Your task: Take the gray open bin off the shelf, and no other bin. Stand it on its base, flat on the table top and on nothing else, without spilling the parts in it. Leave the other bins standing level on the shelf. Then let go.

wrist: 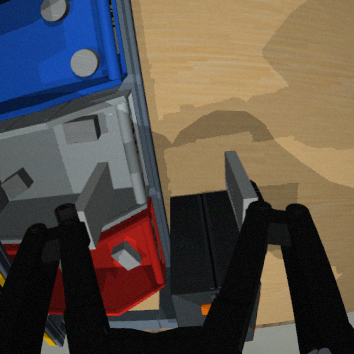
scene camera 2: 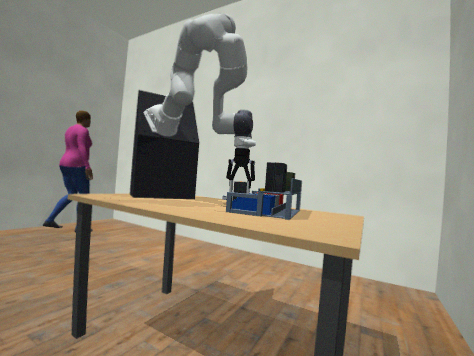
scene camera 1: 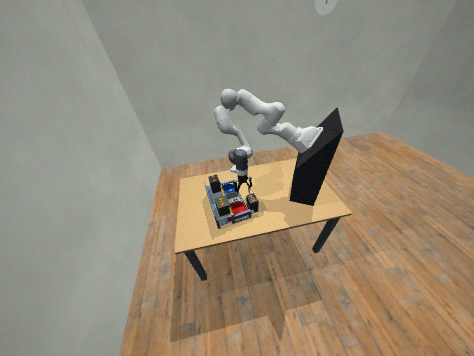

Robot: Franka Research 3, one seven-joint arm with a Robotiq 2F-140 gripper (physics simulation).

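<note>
The gray open bin point(scene camera 1: 233, 198) point(wrist: 87, 155) sits in the shelf point(scene camera 1: 211, 195) point(scene camera 2: 288, 206) point(wrist: 142, 120), between the blue bin point(scene camera 1: 229, 187) point(scene camera 2: 243, 203) point(wrist: 30, 50) and the red bin point(scene camera 1: 238, 208) point(wrist: 125, 290). Two gray blocks show inside it. My gripper point(scene camera 1: 244, 191) point(scene camera 2: 239, 190) point(wrist: 166, 172) is open and empty, pointing down. In the wrist view, one finger overlaps the gray bin near its red-bin side, and the other lies outside the shelf's front rail, overlapping a black box's edge. Contact cannot be told.
That black box point(scene camera 1: 253, 202) point(scene camera 2: 240, 187) point(wrist: 190, 245) stands on the table point(scene camera 1: 200, 235) point(wrist: 200, 75), close to the shelf front. Another black box point(scene camera 1: 214, 183) point(scene camera 2: 276, 176) and an olive box point(scene camera 1: 222, 205) rise behind the bins. A tall black block point(scene camera 1: 312, 175) point(scene camera 2: 165, 170) stands by the arm base.
</note>
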